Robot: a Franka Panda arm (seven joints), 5 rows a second.
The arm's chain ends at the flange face. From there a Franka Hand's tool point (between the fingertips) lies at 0.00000 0.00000 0.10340 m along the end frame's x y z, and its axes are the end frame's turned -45 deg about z.
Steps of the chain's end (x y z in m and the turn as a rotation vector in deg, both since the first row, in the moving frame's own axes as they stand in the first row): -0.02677 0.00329 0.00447 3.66 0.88 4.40; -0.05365 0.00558 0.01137 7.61 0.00 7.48; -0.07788 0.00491 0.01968 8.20 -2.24 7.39; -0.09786 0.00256 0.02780 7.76 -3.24 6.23; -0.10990 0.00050 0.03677 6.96 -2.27 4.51; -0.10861 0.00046 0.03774 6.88 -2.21 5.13
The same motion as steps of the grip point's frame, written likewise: -0.01534 -0.01992 0.00425 1.97 3.21 4.40; -0.03159 -0.04301 0.01046 5.38 5.38 7.48; -0.05013 -0.06435 0.01855 7.38 4.21 7.39; -0.06451 -0.08103 0.02669 7.78 3.20 6.23; -0.07164 -0.08886 0.03593 6.53 3.32 4.51; -0.07067 -0.08776 0.03692 6.43 3.30 5.13
